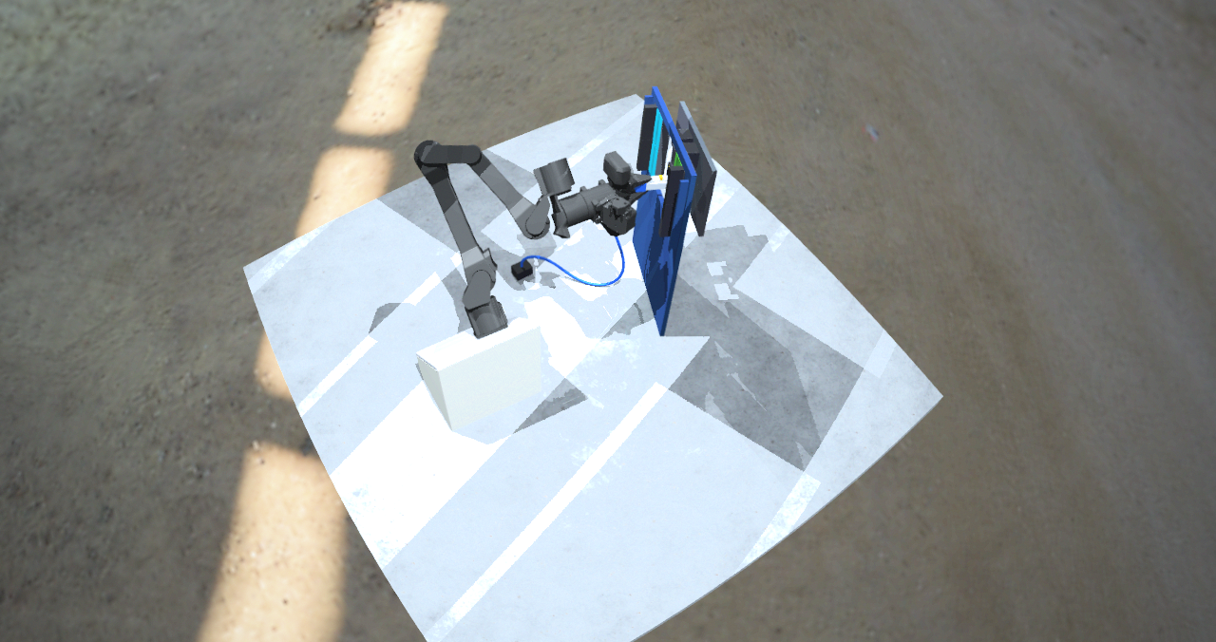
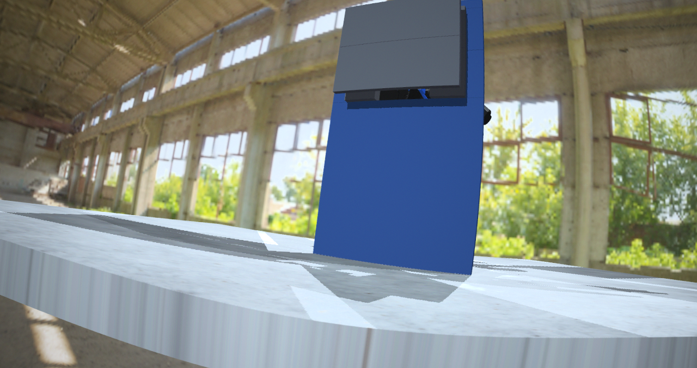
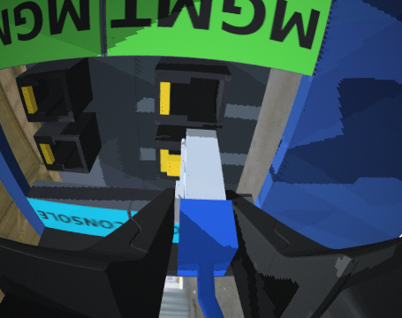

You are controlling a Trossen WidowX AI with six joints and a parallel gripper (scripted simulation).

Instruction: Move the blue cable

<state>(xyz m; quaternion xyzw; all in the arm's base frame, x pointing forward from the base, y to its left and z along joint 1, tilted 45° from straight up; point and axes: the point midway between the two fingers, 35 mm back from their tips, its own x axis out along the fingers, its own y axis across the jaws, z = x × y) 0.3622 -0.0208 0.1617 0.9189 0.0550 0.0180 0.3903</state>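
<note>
The blue cable plug is right at my gripper tip. Also, from my gripper tip: black block 310 mm below, 220 mm behind, 130 mm to the left.
</note>
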